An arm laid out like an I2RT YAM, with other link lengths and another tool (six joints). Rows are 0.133 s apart.
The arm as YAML. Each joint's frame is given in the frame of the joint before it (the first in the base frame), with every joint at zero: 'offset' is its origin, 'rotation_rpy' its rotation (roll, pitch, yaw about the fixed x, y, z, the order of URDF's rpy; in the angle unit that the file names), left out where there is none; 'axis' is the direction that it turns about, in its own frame. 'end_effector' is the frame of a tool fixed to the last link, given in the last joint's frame.
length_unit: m
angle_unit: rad
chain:
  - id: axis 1
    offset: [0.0, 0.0, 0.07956]
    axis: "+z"
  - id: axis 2
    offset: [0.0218, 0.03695, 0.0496]
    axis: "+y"
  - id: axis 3
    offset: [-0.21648, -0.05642, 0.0]
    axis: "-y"
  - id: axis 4
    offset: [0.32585, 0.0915, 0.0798]
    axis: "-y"
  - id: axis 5
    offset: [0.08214, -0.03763, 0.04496]
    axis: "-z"
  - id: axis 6
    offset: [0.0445, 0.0, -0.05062]
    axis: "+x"
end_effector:
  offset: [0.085, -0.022, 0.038]
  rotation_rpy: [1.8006, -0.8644, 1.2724]
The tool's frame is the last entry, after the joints.
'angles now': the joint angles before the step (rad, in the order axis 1, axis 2, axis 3, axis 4, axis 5, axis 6). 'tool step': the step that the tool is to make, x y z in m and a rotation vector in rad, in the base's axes. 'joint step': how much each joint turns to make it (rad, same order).
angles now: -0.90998 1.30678 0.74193 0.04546 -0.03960 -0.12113
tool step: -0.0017 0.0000 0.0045 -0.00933 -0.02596 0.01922
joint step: -0.01236 -0.01757 -0.01449 0.02000 -0.03484 -0.00233
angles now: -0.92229 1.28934 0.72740 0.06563 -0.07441 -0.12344
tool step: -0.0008 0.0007 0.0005 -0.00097 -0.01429 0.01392
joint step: -0.00679 -0.00832 -0.01095 0.01198 -0.02337 -0.00022
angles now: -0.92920 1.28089 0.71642 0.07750 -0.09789 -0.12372
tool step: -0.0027 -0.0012 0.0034 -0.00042 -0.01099 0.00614
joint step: -0.01130 -0.01173 -0.00304 -0.00188 -0.01944 -0.00050
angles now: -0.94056 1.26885 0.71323 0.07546 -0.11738 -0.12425
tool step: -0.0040 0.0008 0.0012 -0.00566 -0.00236 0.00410
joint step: -0.00955 -0.02003 -0.01573 0.00074 -0.01148 -0.00757
